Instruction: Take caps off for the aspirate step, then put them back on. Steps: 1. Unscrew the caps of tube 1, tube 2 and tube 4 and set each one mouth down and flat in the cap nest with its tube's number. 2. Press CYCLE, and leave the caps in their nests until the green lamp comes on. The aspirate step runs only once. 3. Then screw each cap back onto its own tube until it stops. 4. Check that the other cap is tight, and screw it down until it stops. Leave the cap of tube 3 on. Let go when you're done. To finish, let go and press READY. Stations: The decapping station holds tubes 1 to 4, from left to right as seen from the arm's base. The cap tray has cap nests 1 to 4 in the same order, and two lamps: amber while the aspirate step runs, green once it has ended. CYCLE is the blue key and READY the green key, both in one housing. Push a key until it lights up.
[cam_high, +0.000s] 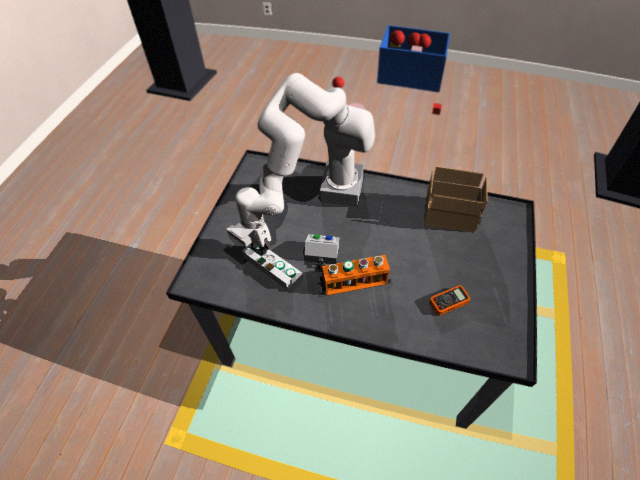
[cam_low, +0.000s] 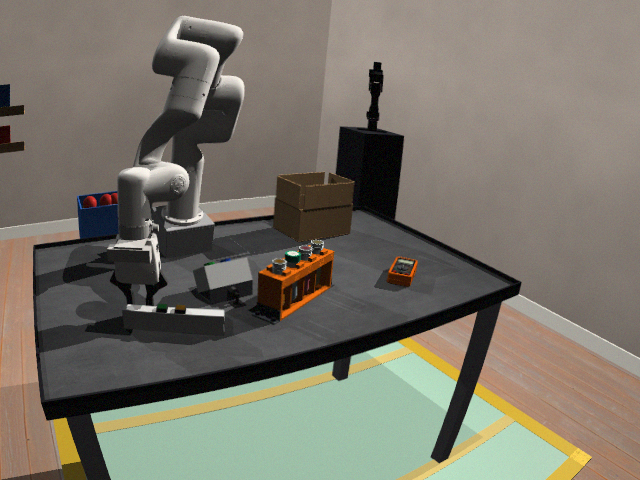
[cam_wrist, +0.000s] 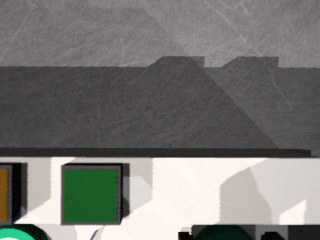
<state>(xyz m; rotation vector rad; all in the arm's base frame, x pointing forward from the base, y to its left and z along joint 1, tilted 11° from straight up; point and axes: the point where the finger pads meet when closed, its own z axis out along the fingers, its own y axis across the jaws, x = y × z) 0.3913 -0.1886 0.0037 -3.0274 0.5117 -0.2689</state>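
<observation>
My hand is 190 mm to the right of the green key, 100 mm past it and 30 mm below it. The rest, counted from my hand: blue key (240 mm to the left, 110 mm behind, 30 mm above); table's front edge (390 mm to the left, 220 mm ahead, 30 mm below); grey key housing (220 mm to the left, 80 mm behind, 20 mm above).
</observation>
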